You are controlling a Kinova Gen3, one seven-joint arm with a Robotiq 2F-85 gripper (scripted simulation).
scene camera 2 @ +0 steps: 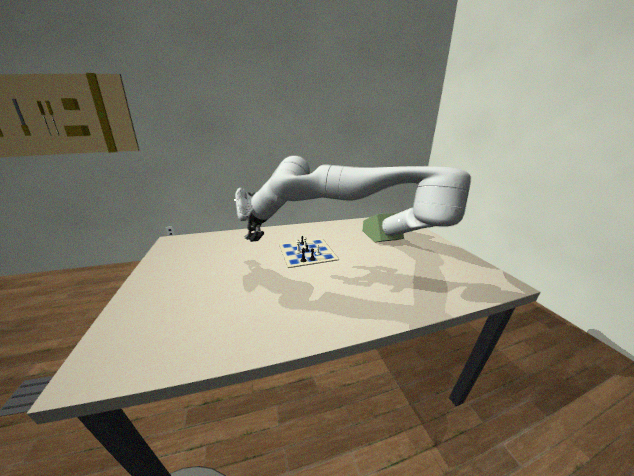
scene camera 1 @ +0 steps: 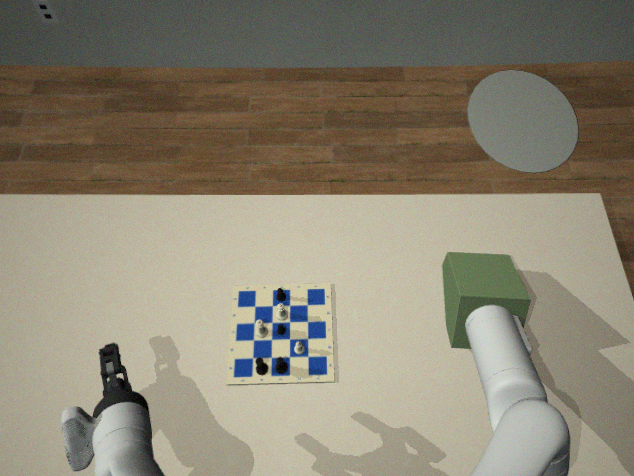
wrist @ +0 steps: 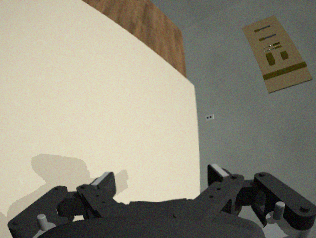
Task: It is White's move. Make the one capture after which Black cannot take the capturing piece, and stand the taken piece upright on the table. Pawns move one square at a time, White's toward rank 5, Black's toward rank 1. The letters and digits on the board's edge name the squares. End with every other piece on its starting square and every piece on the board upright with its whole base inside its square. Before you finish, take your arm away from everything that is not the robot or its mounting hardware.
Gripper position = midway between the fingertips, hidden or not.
Observation:
I see my gripper (scene camera 1: 117, 369).
My gripper also shows in the wrist view (wrist: 160, 179).

